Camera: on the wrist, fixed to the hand. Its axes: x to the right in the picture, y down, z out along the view.
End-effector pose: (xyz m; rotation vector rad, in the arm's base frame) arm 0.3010 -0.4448 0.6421 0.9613 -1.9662 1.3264
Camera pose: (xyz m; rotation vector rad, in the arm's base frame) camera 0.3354 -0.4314 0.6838 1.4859 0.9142 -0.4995
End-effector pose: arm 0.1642 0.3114 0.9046 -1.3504 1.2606 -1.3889
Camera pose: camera 0.1386 0.3139 0.9541 0.9271 1.0451 1.1337
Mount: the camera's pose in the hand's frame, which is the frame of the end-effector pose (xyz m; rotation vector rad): 0.0094 -0.0466 -0.0291 0.0035 0.5274 -3.0784
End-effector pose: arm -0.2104 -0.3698 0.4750 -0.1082 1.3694 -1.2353
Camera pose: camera -0.2625 -0.3795 0.4922 1.1325 -0.1393 1.3971
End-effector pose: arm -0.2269 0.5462 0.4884 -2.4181 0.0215 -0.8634
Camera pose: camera -0.2444 0.5687 0.5363 -0.1016 2.2197 1.1443
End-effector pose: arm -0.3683 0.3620 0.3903 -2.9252 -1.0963 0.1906
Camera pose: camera -0.3883 0.4042 0.4207 0.9536 -2.6976 -0.4754
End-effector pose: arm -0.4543 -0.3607 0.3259 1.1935 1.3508 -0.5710
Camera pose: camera -0.5058 -0.3487 0.3081 1.3681 -1.5876 1.2880
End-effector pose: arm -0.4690 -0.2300 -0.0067 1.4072 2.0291 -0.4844
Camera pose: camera -0.5227 -0.2228 0.0065 1.9040 -1.5421 0.5706
